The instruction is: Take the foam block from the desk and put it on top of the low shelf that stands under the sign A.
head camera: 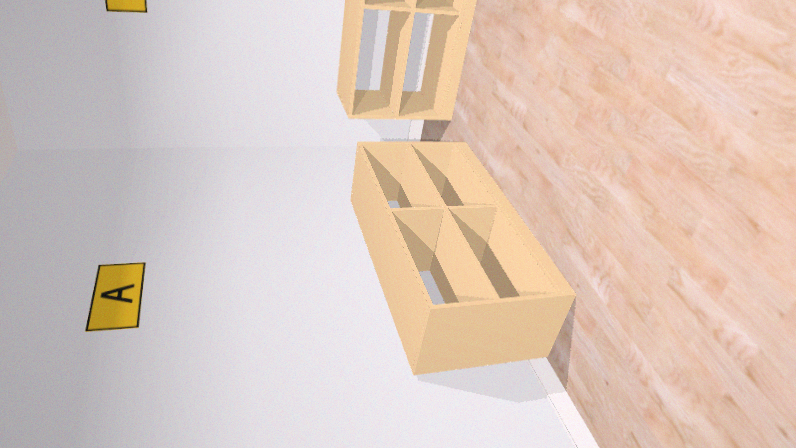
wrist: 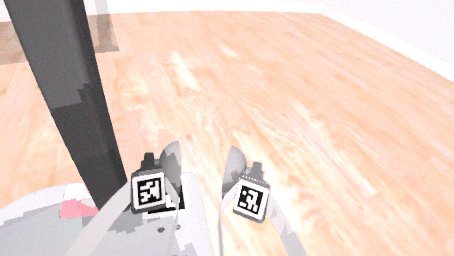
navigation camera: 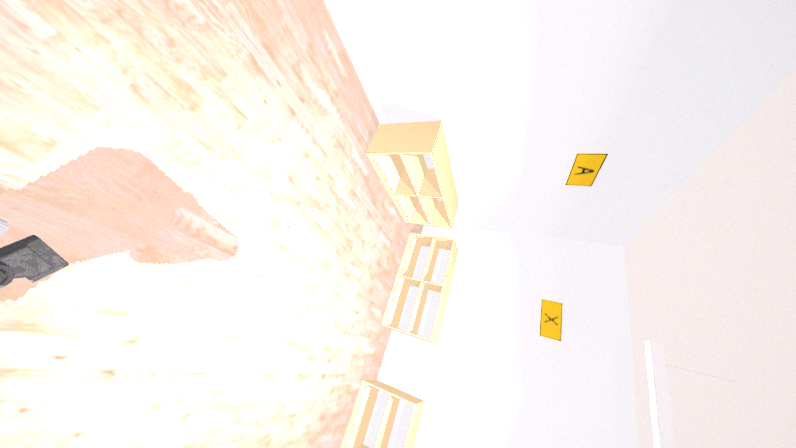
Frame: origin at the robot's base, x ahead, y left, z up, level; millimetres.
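Seen in the pictures: gripper, fingertip midpoint: (wrist: 203, 162).
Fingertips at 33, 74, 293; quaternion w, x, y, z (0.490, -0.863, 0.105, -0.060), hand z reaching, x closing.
Note:
A point is followed by its place in that frame, as x, y, z.
The low shelf (head camera: 481, 338) {1846, -982, 360} (navigation camera: 409, 138) {1819, -988, 375} is a light wooden unit with four compartments, standing against the wall. The yellow sign A (head camera: 115, 296) {2165, -1525, 1757} (navigation camera: 586, 169) {2163, -1519, 1758} is on the wall above it; both views are turned sideways. The shelf's top board, facing left in the head view, shows no object on it. The foam block and the desk do not show in these views. My gripper (wrist: 203, 162) {33, 74, 293} is open in the wrist view, its two grey fingertips apart with floor and part of my base between and below them. It holds nothing.
A second wooden shelf (head camera: 347, 72) {1769, -2627, 610} (navigation camera: 421, 283) {1325, -2596, 343} stands beside the first, near sign X (navigation camera: 550, 320) {1428, -2990, 1745}. A third shelf (navigation camera: 395, 391) {233, -3002, 332} shows at the bottom edge. In the wrist view my dark mast (wrist: 65, 75) {-62, 116, 350} rises at left above my base (wrist: 30, 235) {-161, 96, 160}.

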